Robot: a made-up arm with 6 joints. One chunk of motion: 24 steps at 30 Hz.
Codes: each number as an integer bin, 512 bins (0 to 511) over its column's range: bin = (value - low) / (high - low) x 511, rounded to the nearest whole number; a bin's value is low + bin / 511 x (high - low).
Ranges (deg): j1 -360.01..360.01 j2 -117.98..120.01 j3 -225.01..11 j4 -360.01..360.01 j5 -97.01..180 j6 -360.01..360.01
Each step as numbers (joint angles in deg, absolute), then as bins.
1 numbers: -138.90 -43.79 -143.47 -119.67 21.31 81.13
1 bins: 157 159 177 171 218 313
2 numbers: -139.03 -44.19 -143.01 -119.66 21.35 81.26
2 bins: 157 158 178 171 218 313
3 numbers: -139.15 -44.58 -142.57 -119.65 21.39 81.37
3 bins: 157 158 178 171 218 313
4 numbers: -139.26 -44.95 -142.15 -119.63 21.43 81.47
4 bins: 157 157 179 171 218 313
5 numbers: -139.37 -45.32 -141.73 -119.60 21.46 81.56
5 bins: 157 156 180 171 219 313
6 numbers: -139.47 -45.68 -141.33 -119.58 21.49 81.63
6 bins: 157 155 181 171 219 313
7 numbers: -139.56 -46.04 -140.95 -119.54 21.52 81.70
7 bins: 156 154 182 171 219 313
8 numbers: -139.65 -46.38 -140.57 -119.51 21.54 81.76
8 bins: 156 154 183 171 219 314
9 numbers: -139.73 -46.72 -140.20 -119.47 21.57 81.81
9 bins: 156 153 184 171 219 314
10 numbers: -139.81 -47.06 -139.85 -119.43 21.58 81.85
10 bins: 156 152 184 171 219 314
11 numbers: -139.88 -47.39 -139.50 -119.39 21.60 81.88
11 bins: 156 152 185 171 219 314
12 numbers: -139.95 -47.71 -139.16 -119.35 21.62 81.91
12 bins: 156 151 186 171 219 314
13 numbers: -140.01 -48.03 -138.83 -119.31 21.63 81.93
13 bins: 156 150 187 171 219 314
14 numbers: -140.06 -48.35 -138.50 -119.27 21.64 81.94
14 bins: 156 150 187 171 219 314
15 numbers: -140.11 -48.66 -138.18 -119.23 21.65 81.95
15 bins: 156 149 188 171 219 314
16 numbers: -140.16 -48.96 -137.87 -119.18 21.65 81.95
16 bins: 156 148 189 171 219 314
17 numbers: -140.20 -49.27 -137.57 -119.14 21.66 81.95
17 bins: 156 148 189 171 219 314
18 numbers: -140.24 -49.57 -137.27 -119.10 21.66 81.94
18 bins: 156 147 190 171 219 314
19 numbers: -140.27 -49.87 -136.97 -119.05 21.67 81.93
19 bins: 156 146 191 171 219 314
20 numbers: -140.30 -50.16 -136.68 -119.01 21.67 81.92
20 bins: 156 146 191 171 219 314
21 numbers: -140.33 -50.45 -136.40 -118.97 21.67 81.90
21 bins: 156 145 192 171 219 314
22 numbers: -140.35 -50.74 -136.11 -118.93 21.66 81.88
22 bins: 156 144 192 171 219 314
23 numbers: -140.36 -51.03 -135.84 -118.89 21.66 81.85
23 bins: 156 144 193 171 219 314
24 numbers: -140.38 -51.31 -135.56 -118.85 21.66 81.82
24 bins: 156 143 194 171 219 314
